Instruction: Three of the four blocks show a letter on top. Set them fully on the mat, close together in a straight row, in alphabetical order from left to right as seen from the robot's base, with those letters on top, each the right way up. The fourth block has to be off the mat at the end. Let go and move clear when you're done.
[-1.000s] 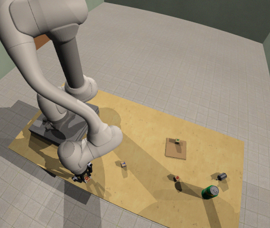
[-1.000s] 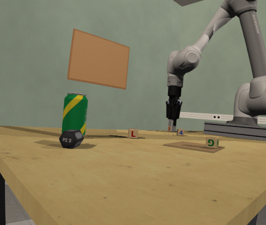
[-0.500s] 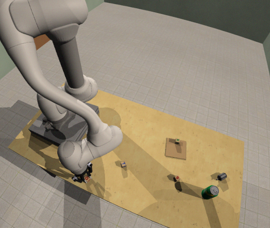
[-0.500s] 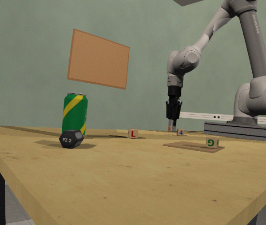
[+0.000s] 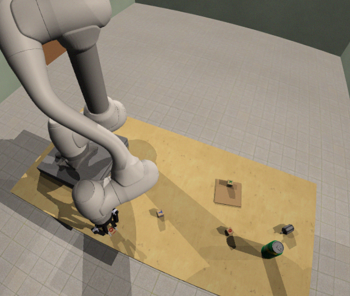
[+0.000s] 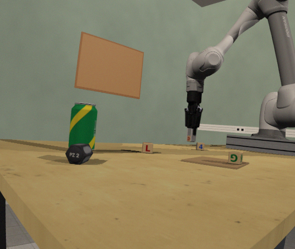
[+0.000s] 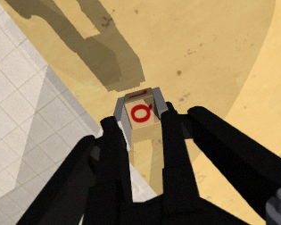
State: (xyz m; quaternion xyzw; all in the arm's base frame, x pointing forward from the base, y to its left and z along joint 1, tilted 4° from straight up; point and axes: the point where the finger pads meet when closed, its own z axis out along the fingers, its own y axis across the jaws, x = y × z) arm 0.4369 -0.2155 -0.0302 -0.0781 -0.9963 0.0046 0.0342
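The brown mat lies 38 cm ahead of my hand, 49 cm to the left of it and 5 cm below it. The rest, counted from my hand: yellow can (67 cm ahead, 31 cm to the left, 1 cm above); T block (14 cm ahead, 20 cm to the left, 4 cm below).
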